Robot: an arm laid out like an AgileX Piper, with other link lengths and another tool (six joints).
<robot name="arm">
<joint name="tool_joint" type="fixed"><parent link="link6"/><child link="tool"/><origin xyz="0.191 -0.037 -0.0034" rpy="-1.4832 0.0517 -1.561"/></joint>
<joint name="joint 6" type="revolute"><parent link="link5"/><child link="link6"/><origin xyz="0.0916 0 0.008"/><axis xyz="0.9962 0 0.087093"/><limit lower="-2.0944" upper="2.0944"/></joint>
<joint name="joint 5" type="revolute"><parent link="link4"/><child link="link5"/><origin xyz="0 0 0"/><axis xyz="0 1 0"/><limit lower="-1.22" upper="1.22"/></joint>
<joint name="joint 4" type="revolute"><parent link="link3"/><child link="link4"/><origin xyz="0.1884 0 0.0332"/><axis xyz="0.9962 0 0.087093"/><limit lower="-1.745" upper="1.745"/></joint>
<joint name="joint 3" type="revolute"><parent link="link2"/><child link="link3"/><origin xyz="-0.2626 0 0.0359"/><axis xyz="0 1 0"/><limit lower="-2.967" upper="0"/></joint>
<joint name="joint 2" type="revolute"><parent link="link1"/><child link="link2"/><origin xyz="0 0 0"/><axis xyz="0 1 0"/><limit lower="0" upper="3.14"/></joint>
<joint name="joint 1" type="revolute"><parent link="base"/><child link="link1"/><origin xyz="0 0 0.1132"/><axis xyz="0 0 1"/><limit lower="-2.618" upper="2.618"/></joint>
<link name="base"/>
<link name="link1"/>
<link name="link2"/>
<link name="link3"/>
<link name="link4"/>
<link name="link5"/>
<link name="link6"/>
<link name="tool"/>
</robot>
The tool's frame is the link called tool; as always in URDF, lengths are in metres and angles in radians.
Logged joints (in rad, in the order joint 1, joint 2, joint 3, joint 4, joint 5, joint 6), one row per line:
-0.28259, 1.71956, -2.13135, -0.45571, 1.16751, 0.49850
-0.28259, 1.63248, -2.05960, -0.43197, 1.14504, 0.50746
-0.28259, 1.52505, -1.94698, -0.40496, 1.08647, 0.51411
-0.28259, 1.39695, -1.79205, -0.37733, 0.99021, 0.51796
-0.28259, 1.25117, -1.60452, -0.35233, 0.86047, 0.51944
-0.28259, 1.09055, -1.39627, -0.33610, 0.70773, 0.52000
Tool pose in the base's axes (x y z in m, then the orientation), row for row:
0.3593, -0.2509, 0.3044, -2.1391, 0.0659, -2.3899
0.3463, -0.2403, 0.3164, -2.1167, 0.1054, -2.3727
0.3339, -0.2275, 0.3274, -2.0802, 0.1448, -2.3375
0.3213, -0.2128, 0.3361, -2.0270, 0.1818, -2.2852
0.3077, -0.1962, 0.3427, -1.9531, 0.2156, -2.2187
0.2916, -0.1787, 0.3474, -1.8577, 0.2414, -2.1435
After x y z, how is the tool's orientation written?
As angles about the fixed x, y, z axes (roll, pitch, yaw), in radians.
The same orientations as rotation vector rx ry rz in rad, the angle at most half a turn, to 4 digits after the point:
-0.8567, 2.2915, -1.2171
-0.8338, 2.2508, -1.2038
-0.8226, 2.1887, -1.1953
-0.8202, 2.1057, -1.1937
-0.8192, 2.0016, -1.2012
-0.8142, 1.8805, -1.2211

